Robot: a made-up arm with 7 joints. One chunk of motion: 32 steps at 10 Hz.
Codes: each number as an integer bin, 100 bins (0 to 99) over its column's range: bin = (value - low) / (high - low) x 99, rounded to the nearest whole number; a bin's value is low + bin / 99 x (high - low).
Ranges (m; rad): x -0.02..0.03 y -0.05..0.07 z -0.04..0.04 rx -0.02..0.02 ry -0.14..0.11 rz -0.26..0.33
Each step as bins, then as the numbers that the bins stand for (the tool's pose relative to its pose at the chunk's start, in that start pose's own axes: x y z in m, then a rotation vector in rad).
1 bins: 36 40 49 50 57 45
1 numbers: -0.0018 -0.0015 -0.0004 0.0002 0.0039 0.0082
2 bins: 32 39 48 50 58 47
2 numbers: -0.0038 -0.0027 -0.0012 0.0002 0.0065 0.0201
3 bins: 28 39 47 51 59 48
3 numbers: -0.0059 -0.0027 -0.0020 0.0006 0.0090 0.0261
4 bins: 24 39 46 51 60 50
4 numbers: -0.0079 -0.0027 -0.0028 0.0006 0.0115 0.0380
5 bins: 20 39 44 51 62 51
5 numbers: -0.0099 -0.0027 -0.0044 0.0006 0.0166 0.0439
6 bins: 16 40 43 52 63 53
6 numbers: -0.0119 -0.0015 -0.0053 0.0010 0.0191 0.0559
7 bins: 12 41 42 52 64 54
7 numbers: -0.0139 -0.0003 -0.0061 0.0010 0.0216 0.0618
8 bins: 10 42 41 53 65 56
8 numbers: -0.0149 0.0009 -0.0069 0.0014 0.0241 0.0737
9 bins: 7 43 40 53 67 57
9 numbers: -0.0165 0.0021 -0.0077 0.0014 0.0292 0.0797
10 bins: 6 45 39 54 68 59
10 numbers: -0.0170 0.0045 -0.0085 0.0018 0.0317 0.0916
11 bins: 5 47 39 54 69 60
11 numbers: -0.0175 0.0070 -0.0085 0.0018 0.0342 0.0976
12 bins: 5 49 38 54 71 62
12 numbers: -0.0175 0.0094 -0.0093 0.0018 0.0393 0.1095
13 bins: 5 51 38 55 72 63
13 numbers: -0.0175 0.0118 -0.0093 0.0022 0.0418 0.1155
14 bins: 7 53 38 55 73 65
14 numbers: -0.0165 0.0142 -0.0093 0.0022 0.0443 0.1274
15 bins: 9 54 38 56 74 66
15 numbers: -0.0155 0.0155 -0.0093 0.0026 0.0469 0.1333
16 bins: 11 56 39 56 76 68
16 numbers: -0.0144 0.0179 -0.0085 0.0026 0.0519 0.1453
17 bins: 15 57 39 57 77 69
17 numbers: -0.0124 0.0191 -0.0085 0.0030 0.0544 0.1512
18 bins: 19 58 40 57 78 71
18 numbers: -0.0104 0.0203 -0.0077 0.0030 0.0570 0.1631
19 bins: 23 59 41 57 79 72
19 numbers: -0.0084 0.0215 -0.0069 0.0030 0.0595 0.1691
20 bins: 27 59 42 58 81 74
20 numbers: -0.0064 0.0215 -0.0061 0.0034 0.0645 0.1810
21 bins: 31 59 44 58 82 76
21 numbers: -0.0043 0.0215 -0.0044 0.0034 0.0671 0.1929
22 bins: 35 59 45 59 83 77
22 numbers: -0.0023 0.0215 -0.0036 0.0038 0.0696 0.1989
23 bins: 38 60 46 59 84 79
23 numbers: -0.0008 0.0227 -0.0028 0.0038 0.0721 0.2108
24 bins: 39 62 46 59 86 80
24 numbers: -0.0003 0.0252 -0.0028 0.0038 0.0772 0.2168
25 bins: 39 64 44 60 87 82
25 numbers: -0.0003 0.0276 -0.0044 0.0042 0.0797 0.2287
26 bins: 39 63 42 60 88 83
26 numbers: -0.0003 0.0264 -0.0061 0.0042 0.0822 0.2346
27 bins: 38 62 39 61 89 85
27 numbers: -0.0008 0.0252 -0.0085 0.0046 0.0847 0.2466
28 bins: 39 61 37 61 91 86
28 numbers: -0.0003 0.0239 -0.0101 0.0046 0.0898 0.2525
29 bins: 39 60 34 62 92 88
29 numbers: -0.0003 0.0227 -0.0125 0.0051 0.0923 0.2644
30 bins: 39 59 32 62 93 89
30 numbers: -0.0003 0.0215 -0.0141 0.0051 0.0948 0.2704
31 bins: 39 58 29 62 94 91
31 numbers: -0.0003 0.0203 -0.0166 0.0051 0.0974 0.2823
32 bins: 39 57 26 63 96 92
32 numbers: -0.0003 0.0191 -0.0190 0.0055 0.1024 0.2883
